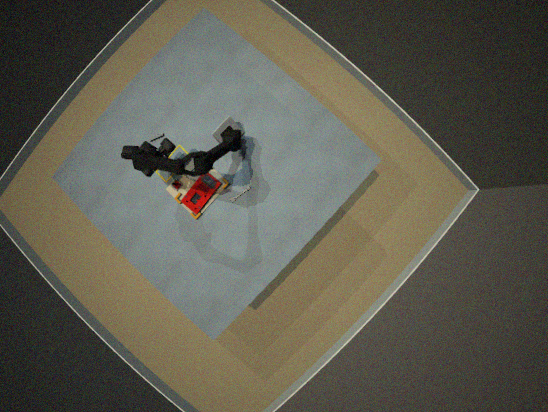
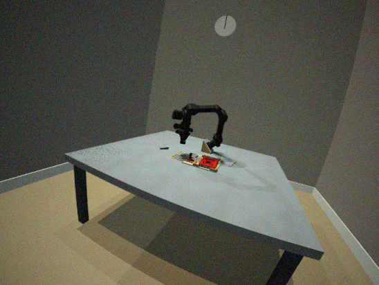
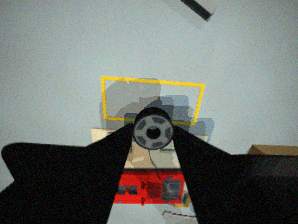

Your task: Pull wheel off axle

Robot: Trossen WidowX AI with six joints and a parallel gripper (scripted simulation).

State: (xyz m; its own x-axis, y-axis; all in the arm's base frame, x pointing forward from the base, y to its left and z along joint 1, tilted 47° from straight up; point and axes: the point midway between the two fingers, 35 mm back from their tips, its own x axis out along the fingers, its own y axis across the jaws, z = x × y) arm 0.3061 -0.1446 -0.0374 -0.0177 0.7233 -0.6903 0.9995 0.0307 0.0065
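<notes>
The thin upright axle lies 90 mm to the left of my gripper tip, 70 mm below it and 60 mm ahead of it. Also, from my gripper tip: light piece: 370 mm to the left, 130 mm behind, 100 mm below; wheel: right at my gripper tip; beige base plate: 190 mm to the left, 90 mm below.
</notes>
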